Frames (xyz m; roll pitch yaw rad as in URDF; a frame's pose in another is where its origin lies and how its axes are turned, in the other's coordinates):
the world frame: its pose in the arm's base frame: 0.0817 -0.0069 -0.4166 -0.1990 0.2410 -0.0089
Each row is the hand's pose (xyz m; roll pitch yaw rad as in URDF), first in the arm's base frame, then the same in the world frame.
Working: the arm's base frame: its pose in the world frame: -0.1788 -0.0701 0.3787 0.2027 -0.2380 -0.0396

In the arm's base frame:
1: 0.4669 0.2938 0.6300 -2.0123 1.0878 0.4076
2: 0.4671 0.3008 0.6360 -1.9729 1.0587 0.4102
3: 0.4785 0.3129 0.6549 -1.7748 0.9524 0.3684
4: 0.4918 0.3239 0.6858 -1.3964 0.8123 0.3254
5: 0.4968 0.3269 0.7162 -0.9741 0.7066 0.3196
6: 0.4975 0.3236 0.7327 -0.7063 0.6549 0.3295
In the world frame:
1: 0.1217 0.0791 1.1459 -1.8903 0.7846 0.4918
2: 0.1204 0.0848 1.1530 -1.8553 0.7555 0.4886
3: 0.1268 0.0926 1.1761 -1.6517 0.6527 0.4427
4: 0.1323 0.0970 1.2108 -1.2695 0.5171 0.3893
5: 0.1298 0.0939 1.2415 -0.8519 0.4127 0.3700
6: 0.1266 0.0875 1.2567 -0.5898 0.3605 0.3716

